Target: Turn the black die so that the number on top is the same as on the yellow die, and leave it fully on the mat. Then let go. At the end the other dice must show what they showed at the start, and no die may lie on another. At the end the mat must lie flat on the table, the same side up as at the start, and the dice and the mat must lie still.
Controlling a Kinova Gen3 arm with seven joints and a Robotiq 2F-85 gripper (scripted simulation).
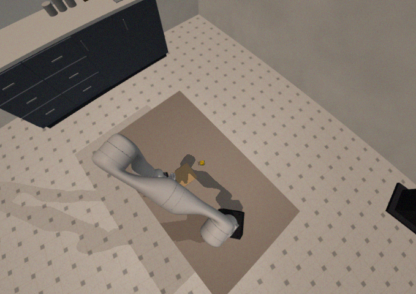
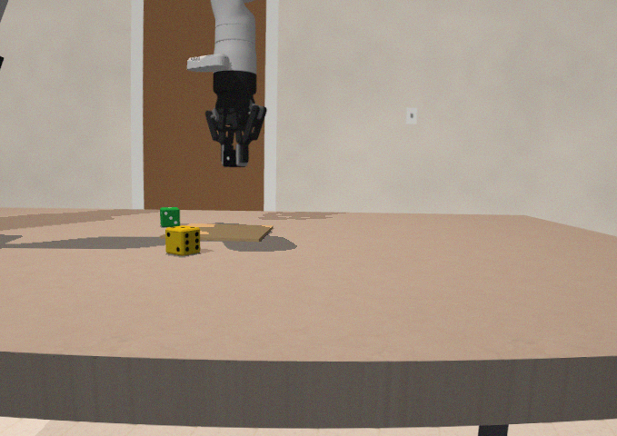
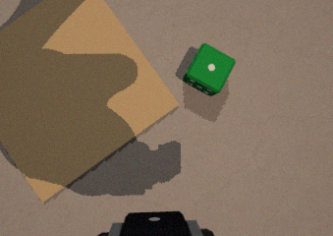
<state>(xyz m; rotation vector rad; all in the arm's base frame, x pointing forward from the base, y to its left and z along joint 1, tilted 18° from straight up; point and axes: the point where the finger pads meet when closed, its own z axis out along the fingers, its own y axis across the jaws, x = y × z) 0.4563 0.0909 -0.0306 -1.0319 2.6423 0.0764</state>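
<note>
Now: the mat 12 cm to the right of my hand, 12 cm below it and 2 cm behind it. Also, from my hand: green die (11 cm behind, 10 cm below, 4 cm to the right); then yellow die (28 cm to the right, 10 cm below, 5 cm behind); then black die (right at my hand).
</note>
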